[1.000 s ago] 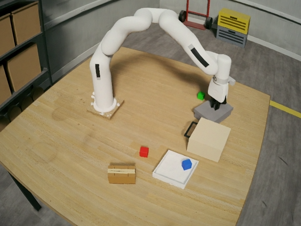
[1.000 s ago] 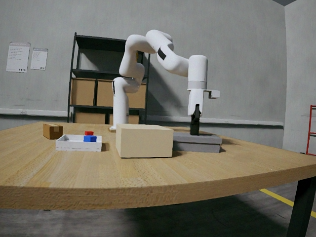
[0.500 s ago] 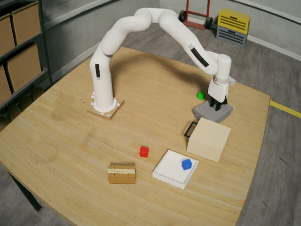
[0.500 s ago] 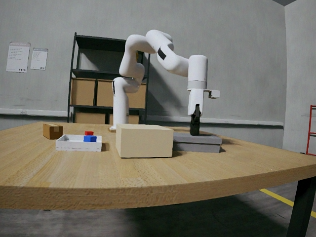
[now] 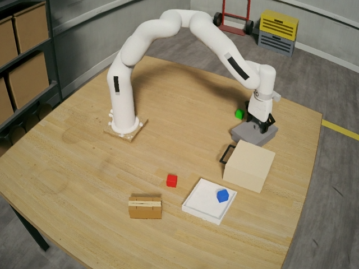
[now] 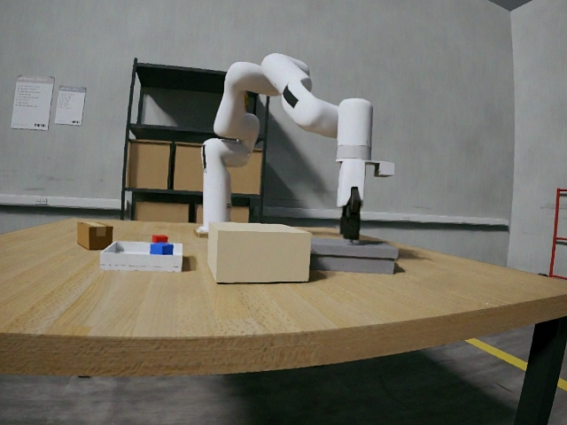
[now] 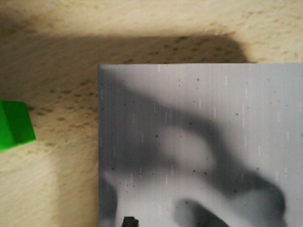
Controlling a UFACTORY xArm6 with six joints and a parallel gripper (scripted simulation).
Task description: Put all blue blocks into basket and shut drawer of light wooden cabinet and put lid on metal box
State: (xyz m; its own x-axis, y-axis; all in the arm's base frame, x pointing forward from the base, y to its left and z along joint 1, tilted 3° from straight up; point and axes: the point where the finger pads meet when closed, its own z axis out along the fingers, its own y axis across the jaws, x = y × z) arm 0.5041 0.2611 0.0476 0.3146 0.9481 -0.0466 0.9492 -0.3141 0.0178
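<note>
The grey lid lies 3 cm below my hand. From my hand the other things lie so: metal box 5 cm below; then light wooden cabinet 21 cm to the right, 5 cm ahead, 3 cm below; then white basket 42 cm to the right, 6 cm below.
</note>
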